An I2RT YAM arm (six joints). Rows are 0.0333 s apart.
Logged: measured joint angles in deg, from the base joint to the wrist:
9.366, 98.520, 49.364, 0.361, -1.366, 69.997
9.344, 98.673, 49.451, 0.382, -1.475, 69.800
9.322, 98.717, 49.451, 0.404, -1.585, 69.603
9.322, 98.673, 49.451, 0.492, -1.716, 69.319
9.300, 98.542, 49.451, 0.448, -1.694, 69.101
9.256, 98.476, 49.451, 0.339, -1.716, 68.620
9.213, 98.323, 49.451, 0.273, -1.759, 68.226
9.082, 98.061, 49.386, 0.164, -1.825, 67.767
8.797, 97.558, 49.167, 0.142, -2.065, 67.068
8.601, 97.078, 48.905, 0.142, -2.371, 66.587
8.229, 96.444, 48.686, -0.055, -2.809, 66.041
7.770, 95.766, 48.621, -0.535, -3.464, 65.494
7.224, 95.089, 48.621, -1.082, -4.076, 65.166
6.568, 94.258, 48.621, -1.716, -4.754, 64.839
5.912, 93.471, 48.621, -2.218, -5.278, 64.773
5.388, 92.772, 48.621, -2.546, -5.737, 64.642
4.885, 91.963, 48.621, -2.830, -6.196, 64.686
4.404, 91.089, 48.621, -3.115, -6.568, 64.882
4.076, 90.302, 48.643, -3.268, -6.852, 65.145
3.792, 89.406, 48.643, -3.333, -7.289, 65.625
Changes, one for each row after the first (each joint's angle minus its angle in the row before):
-0.022, 0.153, 0.087, 0.021, -0.109, -0.197
-0.022, 0.044, 0.000, 0.022, -0.110, -0.197
0.000, -0.044, 0.000, 0.088, -0.131, -0.284
-0.022, -0.131, 0.000, -0.044, 0.022, -0.218
-0.044, -0.066, 0.000, -0.109, -0.022, -0.481
-0.043, -0.153, 0.000, -0.066, -0.043, -0.394
-0.131, -0.262, -0.065, -0.109, -0.066, -0.459
-0.285, -0.503, -0.219, -0.022, -0.240, -0.699
-0.196, -0.480, -0.262, 0.000, -0.306, -0.481
-0.372, -0.634, -0.219, -0.197, -0.438, -0.546
-0.459, -0.678, -0.065, -0.480, -0.655, -0.547
-0.546, -0.677, 0.000, -0.547, -0.612, -0.328
-0.656, -0.831, 0.000, -0.634, -0.678, -0.327
-0.656, -0.787, 0.000, -0.502, -0.524, -0.066
-0.524, -0.699, 0.000, -0.328, -0.459, -0.131
-0.503, -0.809, 0.000, -0.284, -0.459, 0.044
-0.481, -0.874, 0.000, -0.285, -0.372, 0.196
-0.328, -0.787, 0.022, -0.153, -0.284, 0.263
-0.284, -0.896, 0.000, -0.065, -0.437, 0.480

